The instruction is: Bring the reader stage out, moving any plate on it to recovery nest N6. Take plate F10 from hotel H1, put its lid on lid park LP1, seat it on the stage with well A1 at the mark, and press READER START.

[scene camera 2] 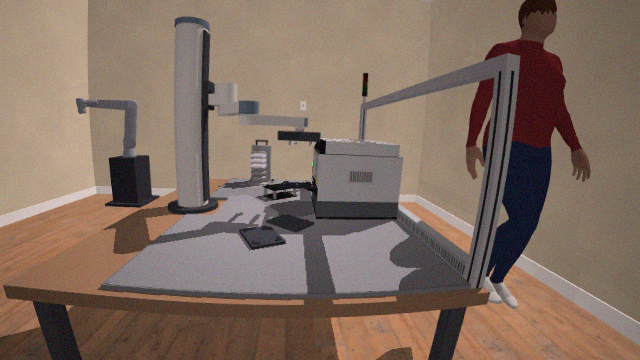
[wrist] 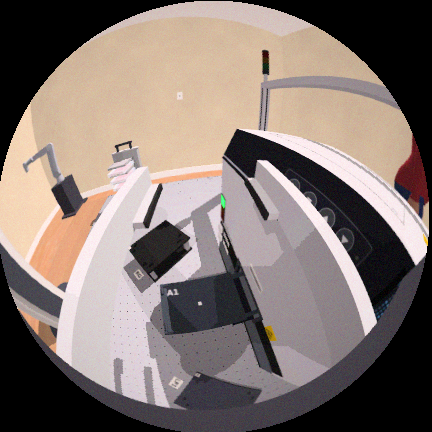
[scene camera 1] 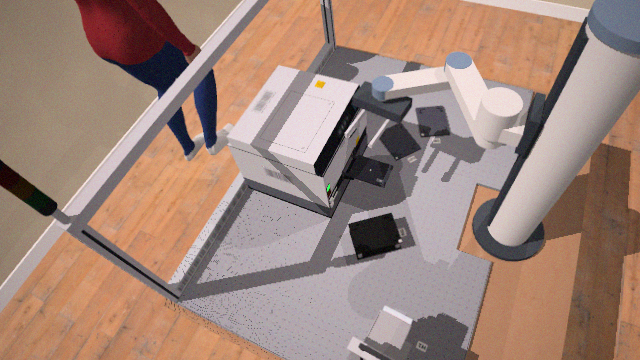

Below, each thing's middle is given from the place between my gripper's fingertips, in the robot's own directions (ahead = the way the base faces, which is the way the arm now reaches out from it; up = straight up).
I see the reader stage (scene camera 1: 380, 171) 1 cm behind my hand, 4 cm to the right of it and 21 cm below it. Also, from my hand: frame post (scene camera 2: 505, 74): 47 cm ahead, 76 cm to the right, 5 cm below.
